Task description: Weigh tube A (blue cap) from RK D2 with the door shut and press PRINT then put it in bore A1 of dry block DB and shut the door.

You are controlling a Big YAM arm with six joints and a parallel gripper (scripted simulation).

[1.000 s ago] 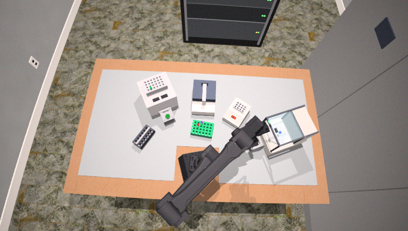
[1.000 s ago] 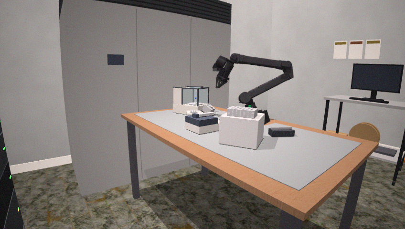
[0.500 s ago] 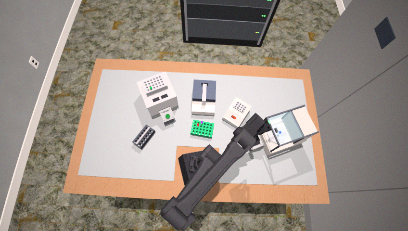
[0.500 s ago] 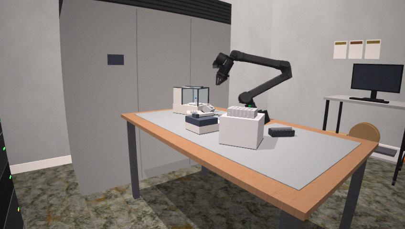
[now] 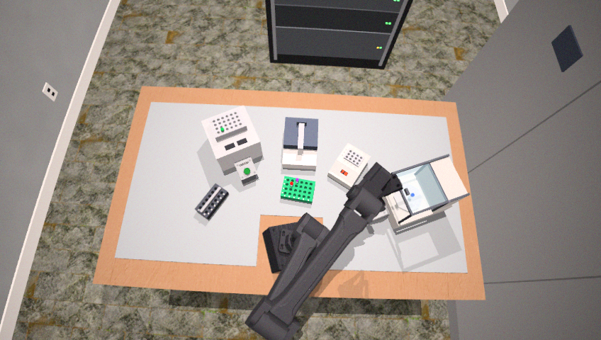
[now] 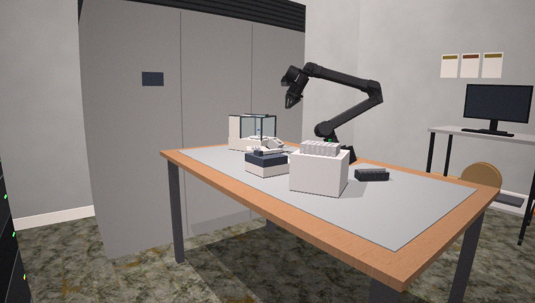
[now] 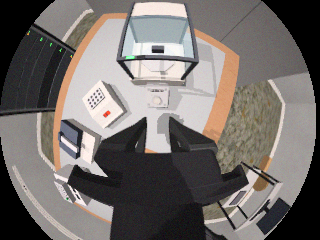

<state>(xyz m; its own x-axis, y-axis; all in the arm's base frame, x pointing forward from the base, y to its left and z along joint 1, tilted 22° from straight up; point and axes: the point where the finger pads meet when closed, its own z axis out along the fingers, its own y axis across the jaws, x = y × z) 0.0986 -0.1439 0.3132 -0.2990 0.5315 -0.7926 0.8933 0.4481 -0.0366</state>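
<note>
The balance door lies 15 cm to the right of my hand, 7 cm ahead of it and 6 cm below it. Also, from my hand: green rack RK (25 cm to the left, 25 cm below, 9 cm ahead); then white print key (20 cm below, 4 cm to the right, 2 cm ahead); then dry block DB (24 cm below, 21 cm ahead, 5 cm to the left).
</note>
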